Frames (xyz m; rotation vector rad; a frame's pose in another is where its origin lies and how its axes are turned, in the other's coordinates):
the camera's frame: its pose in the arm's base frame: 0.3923 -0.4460 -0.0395 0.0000 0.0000 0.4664
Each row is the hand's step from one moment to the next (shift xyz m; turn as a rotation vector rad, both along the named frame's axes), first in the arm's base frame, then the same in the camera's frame.
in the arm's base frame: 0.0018 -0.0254 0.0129 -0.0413 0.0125 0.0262
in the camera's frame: -0.0098 -0.0235 0.0129 -0.0313 0.0297 0.0262
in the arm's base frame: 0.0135 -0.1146 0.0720 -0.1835 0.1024 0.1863
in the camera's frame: -0.0395 -0.1084 0.0720 -0.1179 0.1740 0.1863
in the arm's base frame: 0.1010 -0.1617 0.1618 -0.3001 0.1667 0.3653
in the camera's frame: 0.0175 -0.1898 0.1618 -0.1931 0.2838 0.3653
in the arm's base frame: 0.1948 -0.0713 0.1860 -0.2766 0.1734 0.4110
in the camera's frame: 0.1419 -0.1513 0.1860 -0.1691 0.2793 0.4110
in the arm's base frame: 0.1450 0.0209 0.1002 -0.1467 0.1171 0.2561
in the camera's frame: 0.1389 -0.0465 0.1002 -0.0784 0.1706 0.2561
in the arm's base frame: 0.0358 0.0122 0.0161 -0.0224 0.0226 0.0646
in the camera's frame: 0.0375 -0.0052 0.0161 -0.0098 0.0303 0.0646
